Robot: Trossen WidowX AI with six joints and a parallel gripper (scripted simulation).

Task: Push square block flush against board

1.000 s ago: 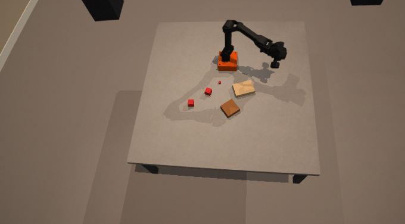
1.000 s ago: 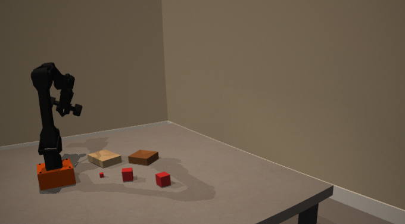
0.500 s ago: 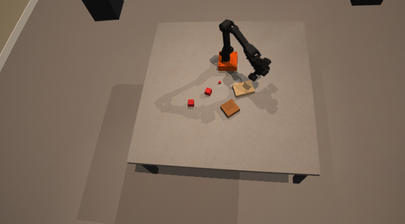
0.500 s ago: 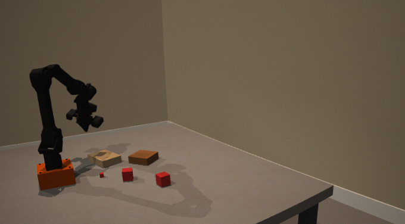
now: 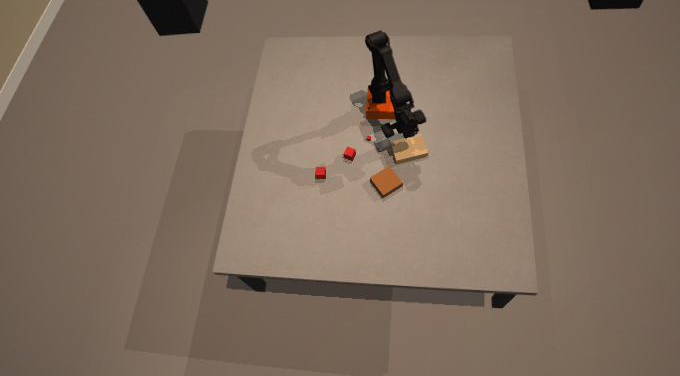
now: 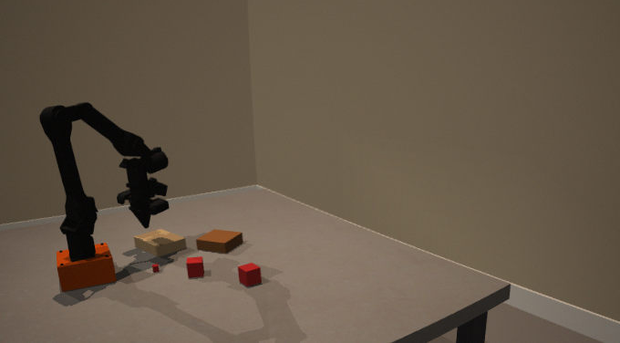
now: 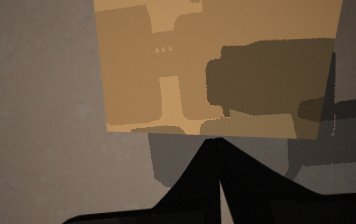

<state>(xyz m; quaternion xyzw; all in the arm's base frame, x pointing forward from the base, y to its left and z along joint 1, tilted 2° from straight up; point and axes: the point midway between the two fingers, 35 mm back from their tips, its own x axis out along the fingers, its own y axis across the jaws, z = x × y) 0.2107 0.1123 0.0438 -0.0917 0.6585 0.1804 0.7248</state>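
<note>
Now: the board 60 mm below my gripper tip, 40 mm ahead of it and 10 mm to the left of it. From my gripper tip the other things lie so: square block 200 mm ahead, 90 mm to the right, 60 mm below; then red cube 170 mm to the right, 70 mm below, 30 mm behind.
</note>
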